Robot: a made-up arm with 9 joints. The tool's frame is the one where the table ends. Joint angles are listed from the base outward.
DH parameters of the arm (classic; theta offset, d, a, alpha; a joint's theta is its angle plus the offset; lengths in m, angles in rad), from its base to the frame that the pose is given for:
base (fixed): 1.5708 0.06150 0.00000 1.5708
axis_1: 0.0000 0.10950 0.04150 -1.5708
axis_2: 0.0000 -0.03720 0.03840 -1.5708
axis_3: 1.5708 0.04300 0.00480 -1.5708
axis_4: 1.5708 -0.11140 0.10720 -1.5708
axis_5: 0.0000 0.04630 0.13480 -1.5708
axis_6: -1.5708 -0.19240 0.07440 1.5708
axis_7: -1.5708 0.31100 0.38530 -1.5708
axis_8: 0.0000 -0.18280 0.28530 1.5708
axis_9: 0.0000 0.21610 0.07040 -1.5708
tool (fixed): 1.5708 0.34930 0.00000 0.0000
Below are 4 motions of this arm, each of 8 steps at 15 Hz.
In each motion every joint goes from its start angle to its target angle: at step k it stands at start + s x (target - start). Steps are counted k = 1, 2, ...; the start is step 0. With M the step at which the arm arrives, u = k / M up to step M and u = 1 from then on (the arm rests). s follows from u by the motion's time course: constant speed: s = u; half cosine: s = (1 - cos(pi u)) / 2; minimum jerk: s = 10 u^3 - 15 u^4 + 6 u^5.
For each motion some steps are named. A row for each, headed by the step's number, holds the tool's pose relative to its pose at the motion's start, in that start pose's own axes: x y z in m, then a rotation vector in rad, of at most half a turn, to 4 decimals.
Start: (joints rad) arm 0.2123 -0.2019 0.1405 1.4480 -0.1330 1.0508 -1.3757 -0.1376 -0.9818
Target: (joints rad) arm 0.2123 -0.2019 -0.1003 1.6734 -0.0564 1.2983 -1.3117 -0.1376 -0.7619
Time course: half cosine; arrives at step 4
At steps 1, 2, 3, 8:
1: -0.0113 0.0055 -0.0042 -0.0165 -0.0048 -0.0015
2: -0.0392 0.0185 -0.0139 -0.0578 -0.0174 -0.0037
3: -0.0682 0.0305 -0.0235 -0.1008 -0.0322 -0.0045
8: -0.0807 0.0350 -0.0277 -0.1189 -0.0391 -0.0046

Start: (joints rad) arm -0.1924 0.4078 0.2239 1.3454 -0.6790 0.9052 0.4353 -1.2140 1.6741
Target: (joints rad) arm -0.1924 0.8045 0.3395 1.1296 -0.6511 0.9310 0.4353 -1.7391 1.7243
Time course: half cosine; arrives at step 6
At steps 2, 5, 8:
2: 0.0479 -0.0172 0.0454 -0.0604 0.0287 -0.0002
5: 0.1553 -0.0500 0.1913 -0.1939 0.1138 -0.0525
8: 0.1638 -0.0525 0.2069 -0.2036 0.1228 -0.0609

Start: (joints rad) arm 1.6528 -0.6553 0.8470 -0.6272 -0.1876 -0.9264 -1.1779 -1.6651 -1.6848
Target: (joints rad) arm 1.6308 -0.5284 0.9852 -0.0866 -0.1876 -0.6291 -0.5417 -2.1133 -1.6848
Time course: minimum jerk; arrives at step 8
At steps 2, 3, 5, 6, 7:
2: 0.0118 -0.0031 -0.0289 0.0221 -0.0029 0.0697
3: 0.0283 -0.0117 -0.0785 0.0698 -0.0093 0.1810
5: 0.0584 -0.0485 -0.2192 0.2560 -0.0338 0.4383
6: 0.0662 -0.0646 -0.2781 0.3483 -0.0456 0.5201
7: 0.0693 -0.0726 -0.3093 0.3993 -0.0520 0.5577

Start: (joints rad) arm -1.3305 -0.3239 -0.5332 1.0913 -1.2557 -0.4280 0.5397 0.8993 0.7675
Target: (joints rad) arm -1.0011 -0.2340 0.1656 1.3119 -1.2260 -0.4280 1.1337 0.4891 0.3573
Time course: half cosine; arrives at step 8
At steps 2, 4, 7, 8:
2: 0.0008 -0.0343 0.0154 -0.0136 0.0318 -0.0143
4: 0.0001 -0.1024 0.0564 -0.0419 0.0882 -0.0781
7: -0.0137 -0.1574 0.1093 -0.0611 0.1099 -0.2134
8: -0.0157 -0.1601 0.1132 -0.0615 0.1089 -0.2267

